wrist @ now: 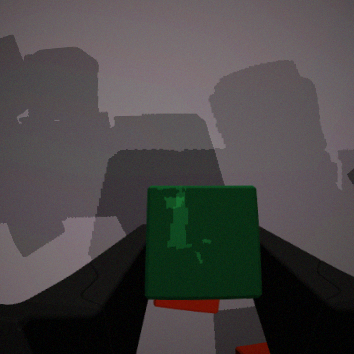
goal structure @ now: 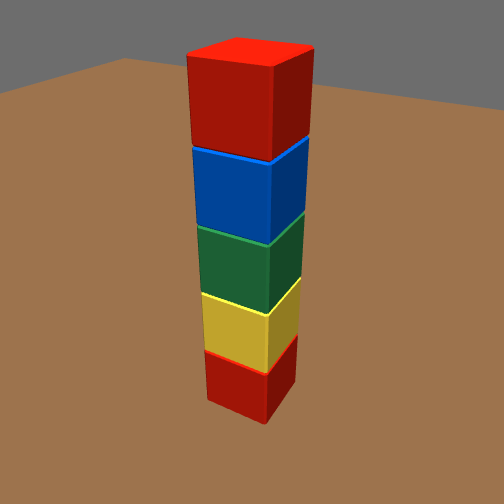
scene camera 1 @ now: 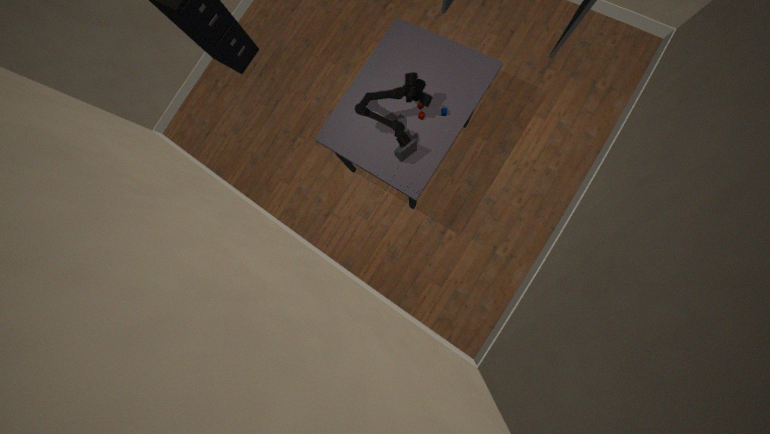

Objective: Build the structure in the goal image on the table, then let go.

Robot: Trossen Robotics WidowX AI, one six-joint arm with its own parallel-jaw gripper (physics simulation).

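Places are measured from the arm's base along level axes (x ahead, y left, z up), in centimetres.
Where they show: gripper, fingertip midpoint: (wrist: 197,235) (scene camera 1: 422,97); arm's base, origin of the base link: (scene camera 1: 405,144).
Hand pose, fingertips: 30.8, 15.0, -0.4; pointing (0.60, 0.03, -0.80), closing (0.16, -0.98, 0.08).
Observation:
Things, the pixels of their top centre, and the offset from my fingertips, as dx, dy, dz. "spot": a spot on its surface instead. Level surfaces: height alone.
- green cube, middle of its top: (wrist: 208,239) -0.4, +0.0, +2.4
- second red block, middle of its top: (scene camera 1: 421,114) -6.8, -6.3, -4.4
- red corner, surface spot: (wrist: 254,348) spot: -5.4, -5.3, -6.6
- blue cube, middle of its top: (scene camera 1: 444,110) +5.0, -16.1, -4.4
- grey-purple table, its level: dz -7.7
My gripper (scene camera 1: 421,101) (wrist: 197,235) is shut on a green cube (wrist: 203,242), which sits level between the two dark fingers. A red block (scene camera 1: 420,105) (wrist: 186,305) shows partly beneath the green cube; whether they touch is hidden. A second red block (scene camera 1: 421,115) stands a little apart from it on the table; a red corner (wrist: 254,348) also shows at the bottom edge of the wrist view. A blue cube (scene camera 1: 444,112) lies to the right of the red blocks in the scene view.
The grey-purple table (scene camera 1: 442,59) bears the arm, whose base (scene camera 1: 406,149) is near the lower edge in the scene view. Shadows of the arm and gripper fall across the table. A black drawer cabinet (scene camera 1: 231,43) stands off the table at the upper left.

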